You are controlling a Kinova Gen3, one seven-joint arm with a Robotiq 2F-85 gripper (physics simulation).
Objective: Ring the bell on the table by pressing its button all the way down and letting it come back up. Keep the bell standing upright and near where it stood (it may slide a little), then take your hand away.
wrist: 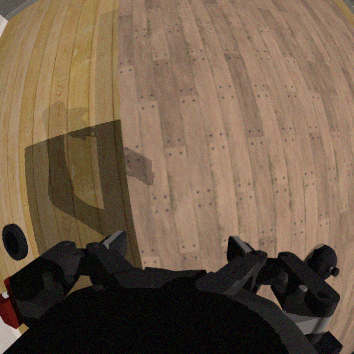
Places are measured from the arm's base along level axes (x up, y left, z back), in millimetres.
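Pixels of known places: gripper, fingertip midpoint: [176, 245].
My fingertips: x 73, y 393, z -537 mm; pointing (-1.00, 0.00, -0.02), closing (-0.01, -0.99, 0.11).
Behind a point stands the place of what it marks.
A small dark rounded object [321, 259] @(y 106, x -59, z -409 mm) with a little knob on its lower right side shows at the lower right of the wrist view. It looks like the bell, partly hidden behind the right finger linkage; whether it stands upright is hard to tell. My gripper [176, 245] @(y 393, x 73, z -537 mm) is open and empty, with its fingertips spread wide over the wood-plank surface [210, 125] @(y 328, x -92, z -682 mm). The dark object lies off to the right of the fingers, outside the space between them. The bell's button cannot be made out clearly.
Yellow planks [60, 75] run along the left, beyond a straight edge, with shadows across them. A black ring-shaped object [7, 241] is at the lower left. A red object [9, 315] shows partly behind the left finger linkage, near a pale surface at the corner.
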